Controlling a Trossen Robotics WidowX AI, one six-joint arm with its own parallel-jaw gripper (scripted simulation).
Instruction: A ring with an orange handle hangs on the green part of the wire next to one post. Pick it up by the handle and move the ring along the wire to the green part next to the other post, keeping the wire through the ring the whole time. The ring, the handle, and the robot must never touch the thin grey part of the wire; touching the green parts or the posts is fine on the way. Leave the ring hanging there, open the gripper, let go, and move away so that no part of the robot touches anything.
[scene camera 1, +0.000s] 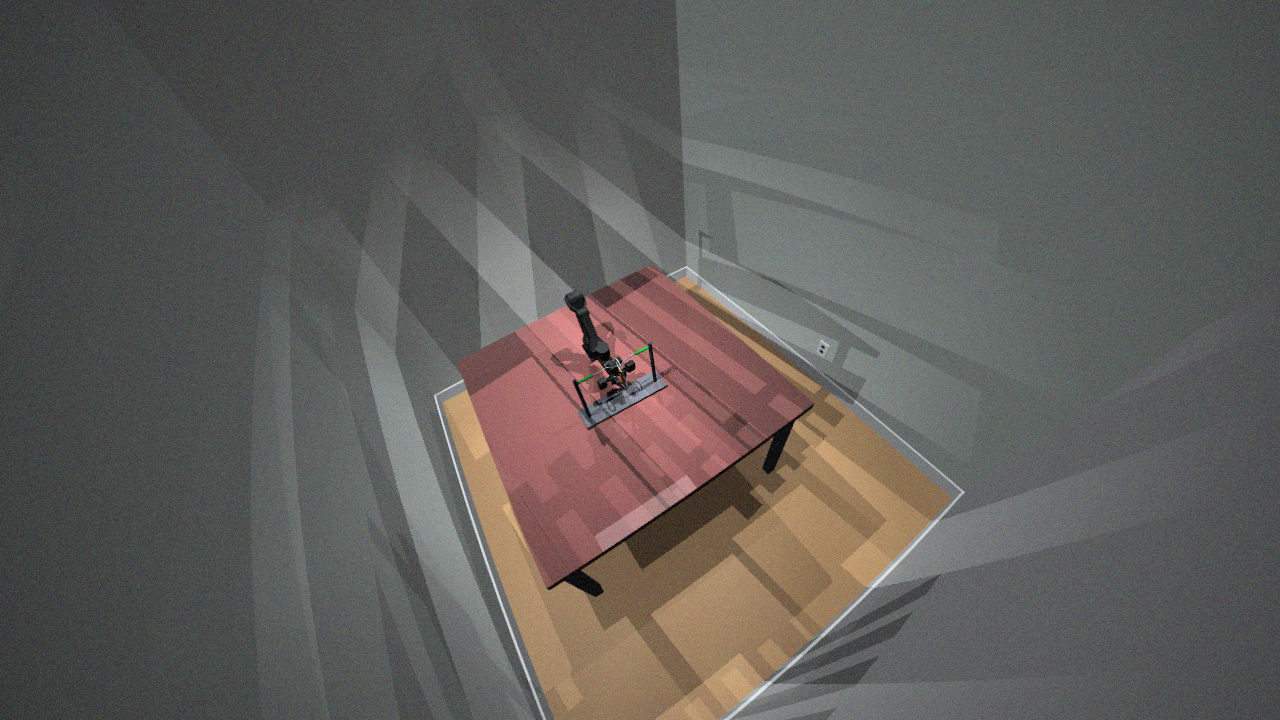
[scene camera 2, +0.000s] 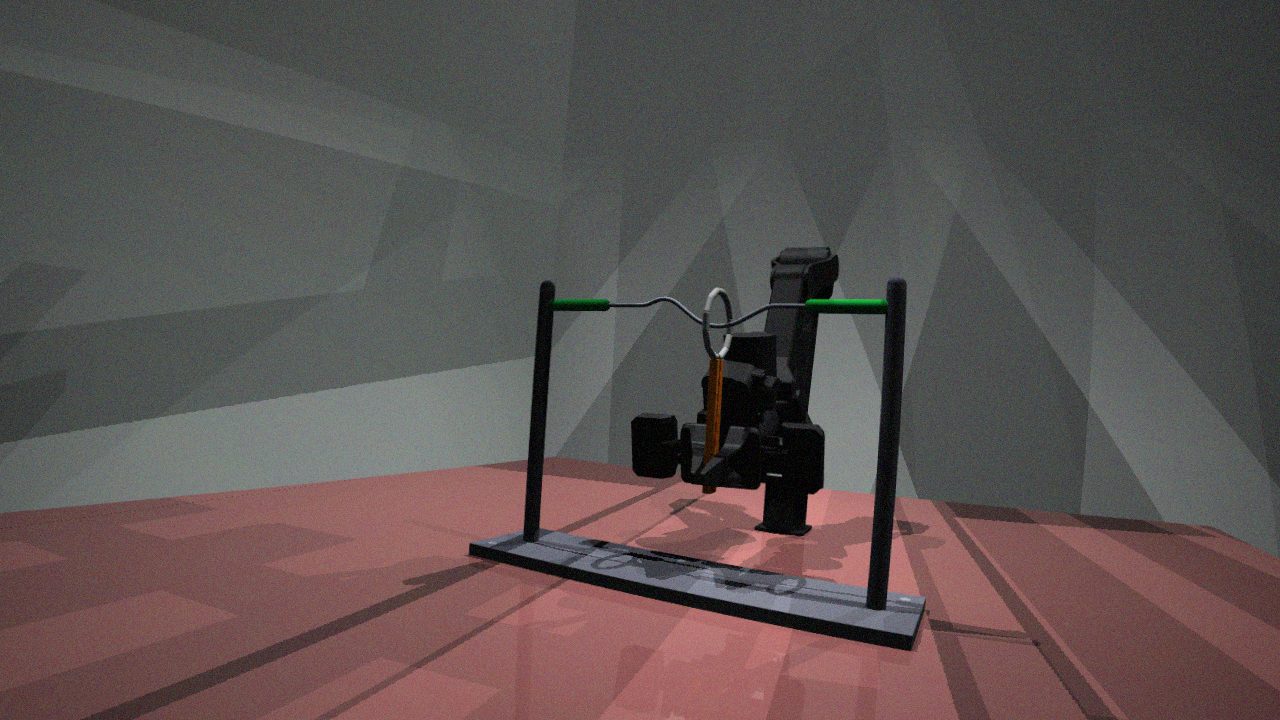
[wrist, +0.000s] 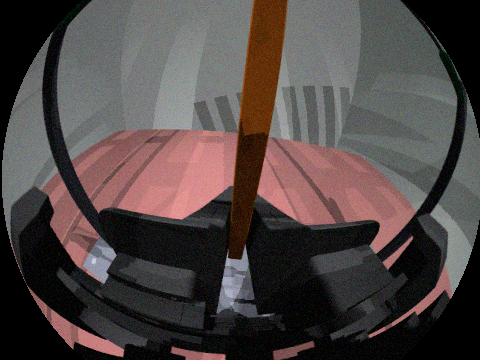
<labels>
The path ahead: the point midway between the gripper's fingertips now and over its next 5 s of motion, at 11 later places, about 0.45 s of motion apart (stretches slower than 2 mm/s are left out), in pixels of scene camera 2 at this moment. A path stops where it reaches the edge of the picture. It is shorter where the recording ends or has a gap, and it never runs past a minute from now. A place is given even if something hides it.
The gripper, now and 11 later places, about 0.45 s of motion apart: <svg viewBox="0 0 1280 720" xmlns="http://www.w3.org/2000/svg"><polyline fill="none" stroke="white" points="697,479 754,479 792,469 800,465 788,466 781,468 791,469 806,471 816,476 815,496 817,493 822,481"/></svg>
</labels>
